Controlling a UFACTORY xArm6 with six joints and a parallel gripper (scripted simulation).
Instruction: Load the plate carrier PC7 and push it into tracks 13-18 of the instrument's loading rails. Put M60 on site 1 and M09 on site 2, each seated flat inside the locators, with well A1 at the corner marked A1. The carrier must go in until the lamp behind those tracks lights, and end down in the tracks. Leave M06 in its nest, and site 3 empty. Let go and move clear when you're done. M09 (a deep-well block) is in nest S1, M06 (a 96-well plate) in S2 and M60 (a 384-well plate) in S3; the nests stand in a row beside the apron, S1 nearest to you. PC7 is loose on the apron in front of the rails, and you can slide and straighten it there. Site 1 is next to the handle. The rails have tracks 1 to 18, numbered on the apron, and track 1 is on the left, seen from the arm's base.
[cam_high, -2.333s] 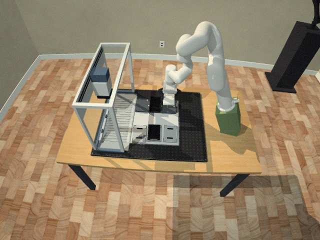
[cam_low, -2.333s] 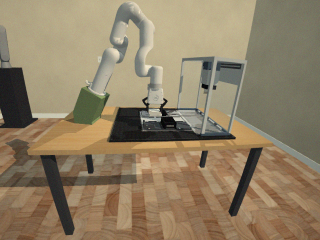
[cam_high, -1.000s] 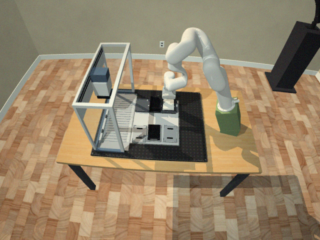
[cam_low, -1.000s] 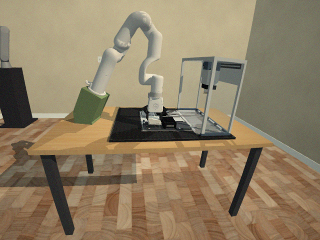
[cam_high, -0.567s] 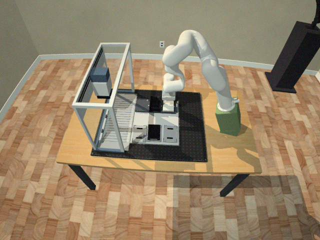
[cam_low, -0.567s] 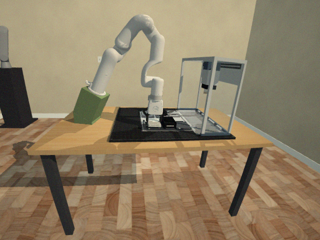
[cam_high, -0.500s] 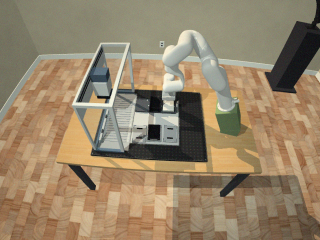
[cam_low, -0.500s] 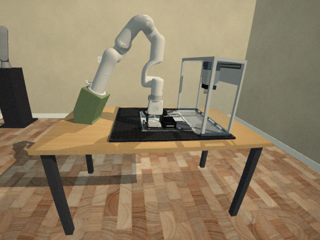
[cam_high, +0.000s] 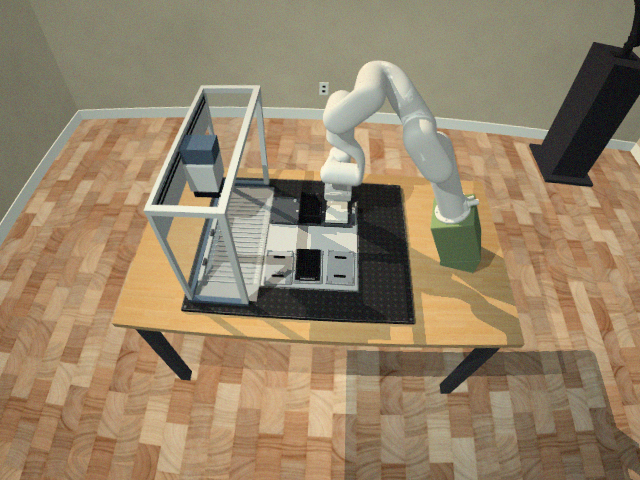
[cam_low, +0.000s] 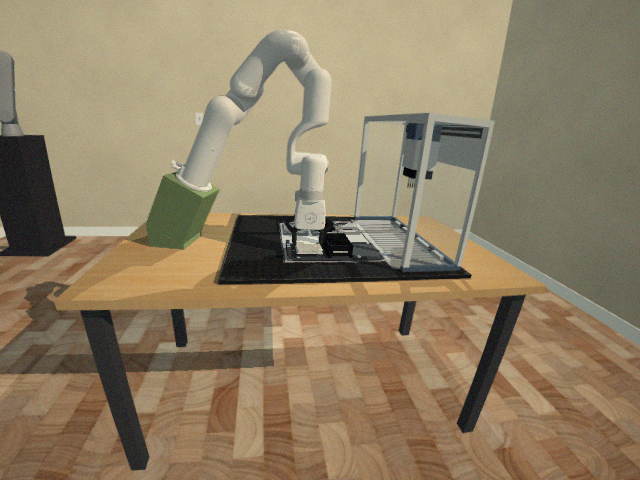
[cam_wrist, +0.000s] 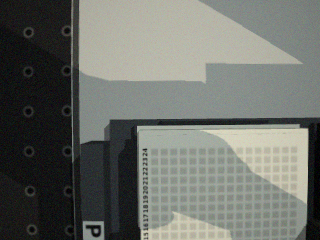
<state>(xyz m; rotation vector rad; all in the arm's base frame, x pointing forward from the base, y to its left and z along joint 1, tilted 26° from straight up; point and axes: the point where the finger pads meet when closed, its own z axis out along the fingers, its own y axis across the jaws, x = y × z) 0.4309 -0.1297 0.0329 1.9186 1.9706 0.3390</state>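
Now: hand 90 mm short of the apron, 140 mm to the right of it and 40 mm above it. From my hand the other things lie so: black 96-well plate (90 mm ahead, 260 mm to the left, 20 mm below); then carrier PC7 (100 mm ahead, 30 mm below); then nest S1 (20 mm behind, 250 mm to the left, 40 mm below).
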